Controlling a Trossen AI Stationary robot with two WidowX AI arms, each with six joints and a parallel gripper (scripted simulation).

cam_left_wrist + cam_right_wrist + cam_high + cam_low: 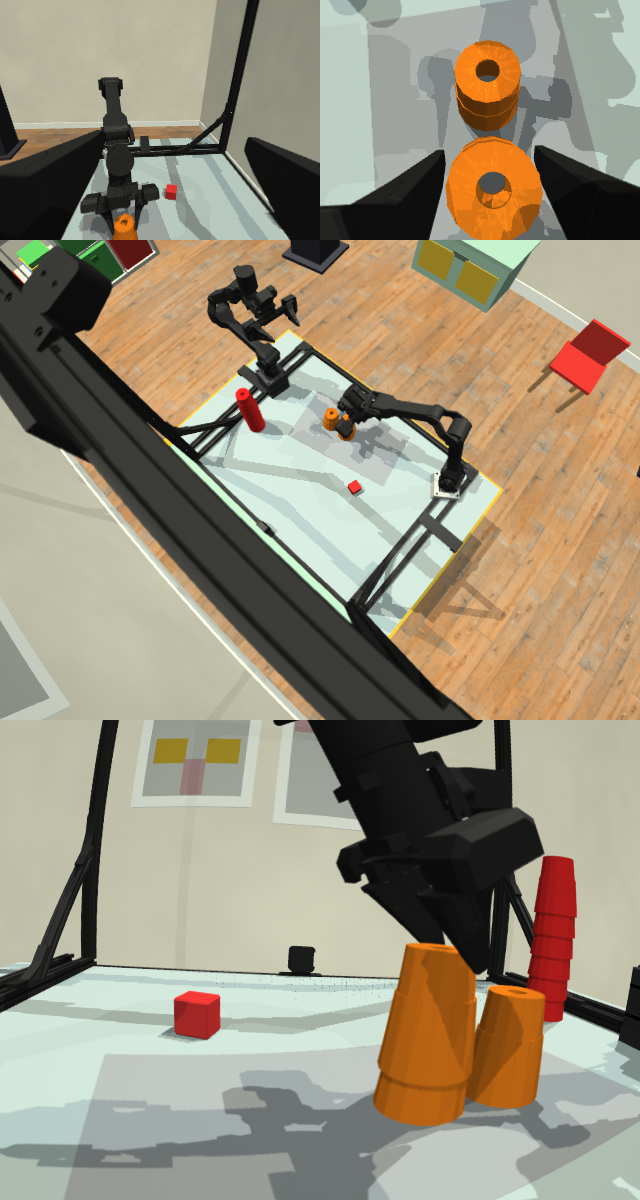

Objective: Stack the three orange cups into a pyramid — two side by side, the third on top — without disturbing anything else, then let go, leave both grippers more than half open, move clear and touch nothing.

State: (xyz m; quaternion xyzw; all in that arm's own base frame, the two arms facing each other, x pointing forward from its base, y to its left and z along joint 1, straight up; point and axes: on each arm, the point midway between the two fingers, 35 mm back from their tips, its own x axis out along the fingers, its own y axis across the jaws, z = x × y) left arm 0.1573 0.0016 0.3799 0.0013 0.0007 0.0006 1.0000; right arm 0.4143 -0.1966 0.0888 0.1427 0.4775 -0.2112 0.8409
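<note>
The grey mat lies 10 mm behind my right hand, 20 mm to the right of it and 140 mm below it. From my right hand the other things lie so: small red cube 190 mm behind, 160 mm to the right, 120 mm below.
</note>
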